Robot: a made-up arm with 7 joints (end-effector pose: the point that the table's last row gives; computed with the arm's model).
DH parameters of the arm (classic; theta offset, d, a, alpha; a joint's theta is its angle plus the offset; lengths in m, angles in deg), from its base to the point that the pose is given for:
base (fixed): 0 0 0 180
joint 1: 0 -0.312 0 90
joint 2: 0 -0.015 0 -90
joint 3: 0 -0.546 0 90
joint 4: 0 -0.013 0 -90
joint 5: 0 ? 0 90
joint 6: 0 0 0 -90
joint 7: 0 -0.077 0 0
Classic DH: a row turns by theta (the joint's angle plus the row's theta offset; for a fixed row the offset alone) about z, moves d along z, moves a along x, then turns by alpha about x.
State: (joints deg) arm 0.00 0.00 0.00 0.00 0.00 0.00 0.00
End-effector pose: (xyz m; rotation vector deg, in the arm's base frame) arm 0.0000 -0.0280 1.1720 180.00 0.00 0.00
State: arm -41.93 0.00 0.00 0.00 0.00 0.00 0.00
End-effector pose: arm 0.0187 -0.0208 1.1720 168.08 64.40 0.00
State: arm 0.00 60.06 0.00 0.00 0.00 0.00 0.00
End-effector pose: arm 0.7452 -0.0280 0.7412 155.84 0.00 -90.08
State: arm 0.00 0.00 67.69 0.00 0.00 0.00 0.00
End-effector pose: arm -0.0120 -0.0199 1.1720 149.50 -100.25 0.00
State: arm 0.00 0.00 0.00 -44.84 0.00 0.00 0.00
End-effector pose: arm -0.2214 -0.0280 1.0807 166.39 0.00 68.65
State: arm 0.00 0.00 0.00 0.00 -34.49 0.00 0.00
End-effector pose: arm 0.0000 -0.0280 1.1720 171.91 53.36 0.00
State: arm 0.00 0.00 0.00 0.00 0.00 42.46 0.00
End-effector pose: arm 0.0520 -0.0280 1.1518 167.78 0.00 -65.18
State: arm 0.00 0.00 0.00 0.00 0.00 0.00 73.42
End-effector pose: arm 0.0000 -0.0280 1.1720 144.30 -107.60 0.00
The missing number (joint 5, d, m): -0.237
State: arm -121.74 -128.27 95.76 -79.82 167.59 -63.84 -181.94
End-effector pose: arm 0.0790 -0.5807 -0.0755 -66.11 -3.90 21.14
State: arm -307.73 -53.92 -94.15 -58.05 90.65 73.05 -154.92
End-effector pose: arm -0.4816 0.2486 0.7967 -31.64 -159.26 -37.93
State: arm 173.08 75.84 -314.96 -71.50 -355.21 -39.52 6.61
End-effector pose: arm -0.4964 -0.2502 0.6666 -1.58 -130.02 -53.67
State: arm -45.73 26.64 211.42 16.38 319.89 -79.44 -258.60
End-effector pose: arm 0.2307 0.3020 1.0214 -49.72 -105.10 122.00
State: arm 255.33 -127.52 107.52 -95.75 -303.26 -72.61 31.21
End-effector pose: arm -0.0910 -0.4946 0.1172 -18.06 -177.19 -5.77
